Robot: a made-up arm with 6 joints. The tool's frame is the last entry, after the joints.
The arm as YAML. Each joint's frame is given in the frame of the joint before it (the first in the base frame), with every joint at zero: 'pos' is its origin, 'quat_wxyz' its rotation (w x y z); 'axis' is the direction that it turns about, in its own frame. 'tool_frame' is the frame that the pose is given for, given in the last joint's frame.
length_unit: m
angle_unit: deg
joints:
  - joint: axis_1
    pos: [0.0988, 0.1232, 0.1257]
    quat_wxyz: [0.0, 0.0, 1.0, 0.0]
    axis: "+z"
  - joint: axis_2
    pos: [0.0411, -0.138, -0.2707]
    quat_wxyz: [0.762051, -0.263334, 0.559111, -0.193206]
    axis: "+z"
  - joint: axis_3
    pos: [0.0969, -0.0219, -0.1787]
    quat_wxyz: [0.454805, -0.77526, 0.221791, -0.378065]
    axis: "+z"
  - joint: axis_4
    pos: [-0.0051, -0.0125, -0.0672]
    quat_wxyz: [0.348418, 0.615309, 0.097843, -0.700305]
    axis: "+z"
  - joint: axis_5
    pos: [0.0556, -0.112, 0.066]
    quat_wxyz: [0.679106, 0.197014, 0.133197, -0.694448]
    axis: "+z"
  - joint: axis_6
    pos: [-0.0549, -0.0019, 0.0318]
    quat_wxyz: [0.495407, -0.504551, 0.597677, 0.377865]
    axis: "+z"
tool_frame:
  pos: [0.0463, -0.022, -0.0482]
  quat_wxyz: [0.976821, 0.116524, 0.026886, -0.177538]
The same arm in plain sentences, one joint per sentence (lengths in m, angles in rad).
The arm has six revolute joints in a row. What follows holds with every joint at zero, and every direction is one of the base frame's.
The first joint lies 0.0988 m along +x and 0.1232 m along +y and 0.1257 m along +z from the base frame's origin and turns about -z.
The second joint lies 0.0411 m along -x and 0.138 m along -y and 0.2707 m along +z from the first joint and turns about the direction (-0.953898, 0.1853, -0.236099).
The third joint lies 0.1414 m along +x and 0.1074 m along -y and 0.1014 m along +z from the second joint and turns about the direction (0.050102, -0.096903, 0.994032).
The fourth joint lies 0.011 m along -x and 0.0176 m along +y and 0.0653 m along -z from the third joint and turns about the direction (-0.022199, 0.947667, 0.318489).
The fifth joint lies 0.0837 m along +x and 0.0935 m along +y and 0.0651 m along -z from the fourth joint and turns about the direction (0.436397, 0.873294, 0.216599).
The sixth joint lies 0.0318 m along -x and 0.0443 m along +y and 0.0325 m along +z from the fifth joint and turns about the direction (-0.2181, 0.0939, -0.971399).
The tool frame, which is the frame that the pose is given for, lies 0.0142 m along +x and 0.0553 m along -y and 0.0411 m along +z from the sixth joint; its axes are the base frame's turned by roll -3.1416, pitch 0 and yaw -1.5708 rad (as in URDF: about the fixed x, then y, then z).

